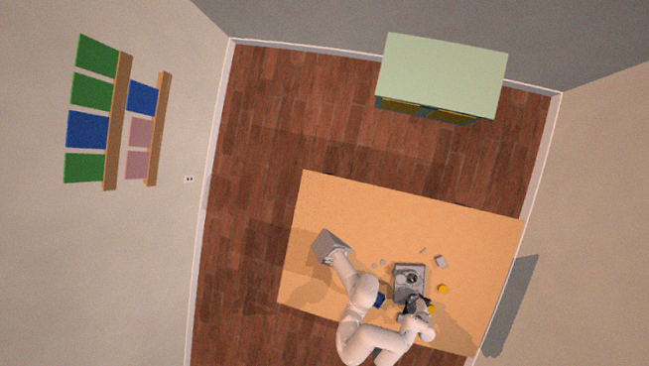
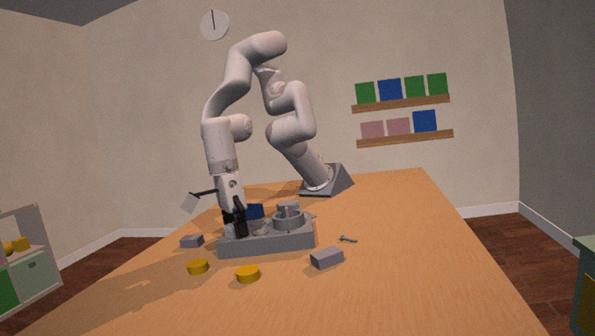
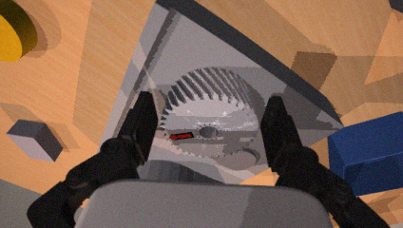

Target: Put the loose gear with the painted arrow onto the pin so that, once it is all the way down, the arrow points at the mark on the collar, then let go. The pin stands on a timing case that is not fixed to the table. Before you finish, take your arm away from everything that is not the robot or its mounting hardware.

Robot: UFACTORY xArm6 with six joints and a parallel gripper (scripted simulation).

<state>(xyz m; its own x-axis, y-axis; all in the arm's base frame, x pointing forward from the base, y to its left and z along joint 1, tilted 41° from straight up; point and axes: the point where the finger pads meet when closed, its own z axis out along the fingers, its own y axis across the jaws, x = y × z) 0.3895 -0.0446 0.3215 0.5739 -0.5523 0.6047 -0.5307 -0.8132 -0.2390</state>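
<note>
The grey gear is right at my hand. Round my hand: blue bin (210 mm behind, 80 mm to the right, 40 mm below); small bolt (30 mm behind, 270 mm to the left, 50 mm below); flat grey disc (220 mm behind, 140 mm to the left, 50 mm below).
</note>
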